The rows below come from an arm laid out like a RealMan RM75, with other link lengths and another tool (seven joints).
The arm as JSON. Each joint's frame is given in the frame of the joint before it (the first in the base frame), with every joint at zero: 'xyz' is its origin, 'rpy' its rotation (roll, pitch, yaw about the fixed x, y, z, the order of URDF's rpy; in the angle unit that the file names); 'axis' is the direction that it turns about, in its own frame. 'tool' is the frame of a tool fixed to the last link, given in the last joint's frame.
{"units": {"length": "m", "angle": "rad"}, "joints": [
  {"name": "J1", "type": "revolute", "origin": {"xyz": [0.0, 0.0, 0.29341], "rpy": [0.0, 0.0, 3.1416]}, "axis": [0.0, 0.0, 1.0]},
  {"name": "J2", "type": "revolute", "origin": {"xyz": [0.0, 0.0, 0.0], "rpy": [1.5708, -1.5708, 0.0]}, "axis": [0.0, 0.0, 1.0]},
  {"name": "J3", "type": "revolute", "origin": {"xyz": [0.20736, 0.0, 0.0], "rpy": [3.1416, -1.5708, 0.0]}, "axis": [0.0, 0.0, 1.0]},
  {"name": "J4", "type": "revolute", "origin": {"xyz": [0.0, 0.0, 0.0], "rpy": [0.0, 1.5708, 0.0]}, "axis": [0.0, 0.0, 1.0]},
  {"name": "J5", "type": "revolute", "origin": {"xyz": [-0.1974, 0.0, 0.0], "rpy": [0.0, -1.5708, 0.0]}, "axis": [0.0, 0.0, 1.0]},
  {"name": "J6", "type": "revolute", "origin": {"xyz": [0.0, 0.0, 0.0], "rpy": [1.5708, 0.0, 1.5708]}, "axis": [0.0, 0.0, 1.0]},
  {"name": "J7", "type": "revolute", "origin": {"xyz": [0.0, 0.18, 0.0], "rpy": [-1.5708, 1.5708, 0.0]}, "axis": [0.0, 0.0, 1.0]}
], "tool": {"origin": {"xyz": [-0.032, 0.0, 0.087], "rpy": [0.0, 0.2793, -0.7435]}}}
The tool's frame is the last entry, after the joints.
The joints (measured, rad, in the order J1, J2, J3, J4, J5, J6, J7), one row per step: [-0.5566 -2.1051 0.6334 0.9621 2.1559 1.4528 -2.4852]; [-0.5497 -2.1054 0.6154 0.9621 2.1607 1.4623 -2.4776]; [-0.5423 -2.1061 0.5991 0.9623 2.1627 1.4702 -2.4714]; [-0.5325 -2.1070 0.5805 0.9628 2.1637 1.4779 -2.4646]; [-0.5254 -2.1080 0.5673 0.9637 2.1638 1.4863 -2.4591]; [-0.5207 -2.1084 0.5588 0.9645 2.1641 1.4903 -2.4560]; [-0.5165 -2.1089 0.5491 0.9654 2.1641 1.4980 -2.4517]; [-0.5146 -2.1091 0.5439 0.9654 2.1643 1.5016 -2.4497]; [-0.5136 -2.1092 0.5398 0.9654 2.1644 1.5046 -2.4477]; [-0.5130 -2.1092 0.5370 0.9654 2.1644 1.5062 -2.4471]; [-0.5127 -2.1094 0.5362 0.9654 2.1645 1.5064 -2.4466]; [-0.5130 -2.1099 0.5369 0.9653 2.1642 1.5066 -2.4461]
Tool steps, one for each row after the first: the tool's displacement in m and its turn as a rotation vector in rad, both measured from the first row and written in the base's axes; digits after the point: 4 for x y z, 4 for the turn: [-0.0039 -0.0017 0.0022 0.0042 -0.0035 0.0073]; [-0.0074 -0.0032 0.0045 0.0095 -0.0091 0.0151]; [-0.0117 -0.0048 0.0073 0.0175 -0.0160 0.0256]; [-0.0142 -0.0065 0.0092 0.0214 -0.0220 0.0309]; [-0.0161 -0.0074 0.0106 0.0252 -0.0251 0.0354]; [-0.0174 -0.0088 0.0119 0.0273 -0.0296 0.0373]; [-0.0180 -0.0094 0.0126 0.0284 -0.0321 0.0387]; [-0.0183 -0.0099 0.0131 0.0293 -0.0338 0.0389]; [-0.0186 -0.0101 0.0136 0.0302 -0.0353 0.0397]; [-0.0187 -0.0101 0.0136 0.0306 -0.0355 0.0400]; [-0.0183 -0.0102 0.0133 0.0298 -0.0358 0.0388]
